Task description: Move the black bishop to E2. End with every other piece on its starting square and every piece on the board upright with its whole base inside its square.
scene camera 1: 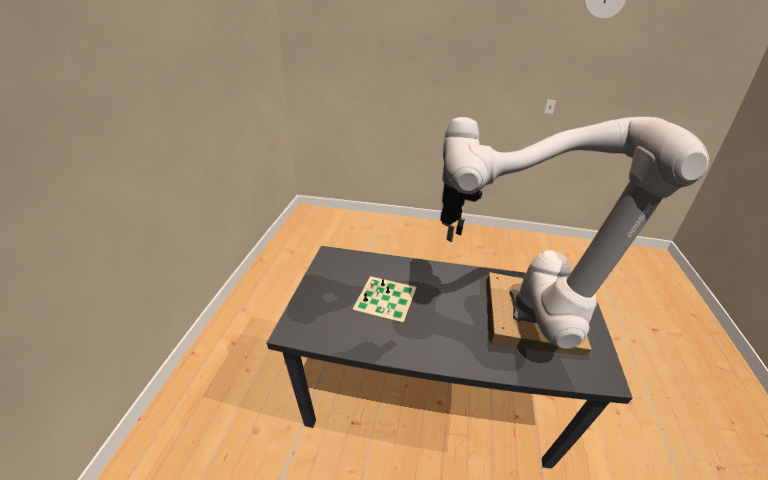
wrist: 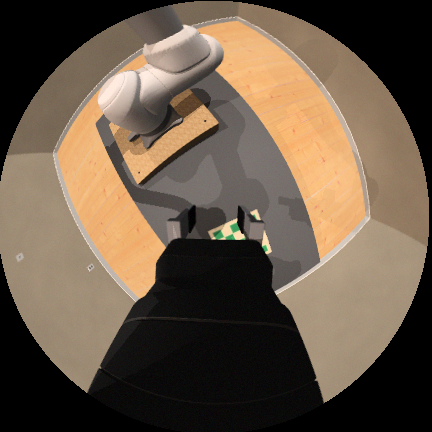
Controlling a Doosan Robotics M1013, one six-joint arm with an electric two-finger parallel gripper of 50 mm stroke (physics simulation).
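Where they show: gripper, fingertip midpoint: [scene camera 1: 454, 237] [wrist: 216, 213]; arm's base at its link origin: [scene camera 1: 532, 308] [wrist: 154, 119].
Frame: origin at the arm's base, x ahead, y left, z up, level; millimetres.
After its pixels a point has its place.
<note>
A small green and cream chessboard [scene camera 1: 400, 301] @[y 34, x 554, z -38 mm] [wrist: 235, 227] @[y 36, x 546, z -37 mm] lies on the dark table. Three small black pieces stand on it in the scene view: one near the far edge [scene camera 1: 382, 282] @[y -48, x 650, z -21 mm], one a little nearer [scene camera 1: 387, 289] @[y -4, x 619, z -17 mm] and one by the left edge [scene camera 1: 365, 297] @[y 63, x 700, z -19 mm]. Which is the bishop is too small to tell, and square labels cannot be read. Several pale pieces, such as one near the front edge [scene camera 1: 389, 310] @[y 112, x 586, z -21 mm], are also on the board. My gripper [scene camera 1: 455, 232] @[y 52, x 376, z 335 mm] [wrist: 216, 213] @[y 52, x 376, z 335 mm] is open and empty, high above the table, to the right of the board. The gripper body hides part of the board in the wrist view.
The dark table [scene camera 1: 339, 339] @[y 285, x 746, z -44 mm] [wrist: 250, 165] @[y 212, x 362, z -43 mm] bears a wooden mounting plate [scene camera 1: 501, 331] @[y 167, x 144, z 19 mm] [wrist: 165, 155] @[y -37, x 165, z 8 mm] at its right side in the scene view, with the arm's base on it. The arm reaches from there over the table. Shadows of the arm fall across the table top.
</note>
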